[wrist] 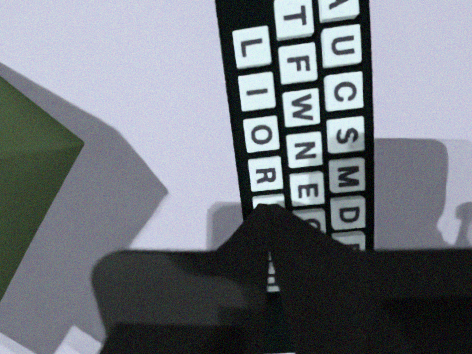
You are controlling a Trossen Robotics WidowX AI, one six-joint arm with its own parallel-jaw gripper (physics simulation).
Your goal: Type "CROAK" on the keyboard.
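Frame: origin at the arm's base, x left, y back, z up, level; metres.
Where they show: gripper, fingertip midpoint: (266, 213).
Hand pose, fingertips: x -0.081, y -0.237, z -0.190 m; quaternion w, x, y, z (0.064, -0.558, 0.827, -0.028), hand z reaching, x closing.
After its pixels a point has its place.
The black keyboard (227, 65) {z -0.213, x -0.012, y -0.244 m} with white letter keys runs from the top of the wrist view down under the gripper, its letters turned sideways. The C key (344, 92) {z -0.208, x -0.045, y -0.290 m} is in the right column, the O key (261, 135) {z -0.208, x -0.049, y -0.247 m} and the R key (265, 174) {z -0.208, x -0.068, y -0.242 m} are in the left column. The A key (339, 6) {z -0.208, x -0.009, y -0.299 m} is partly cut off at the top edge. A K key does not show. My gripper (267, 213) {z -0.190, x -0.081, y -0.237 m} is shut and empty, its dark tips over the keyboard just below the R key, partly covering the key there. Whether the tips touch a key cannot be told.
A green block-like object (30, 155) {z -0.187, x -0.016, y -0.143 m} stands at the left and casts a grey shadow on the pale table (150, 60) {z -0.226, x 0.011, y -0.205 m}. Part of a white object (79, 344) shows at the lower left. The gripper's shadow falls right of the keyboard.
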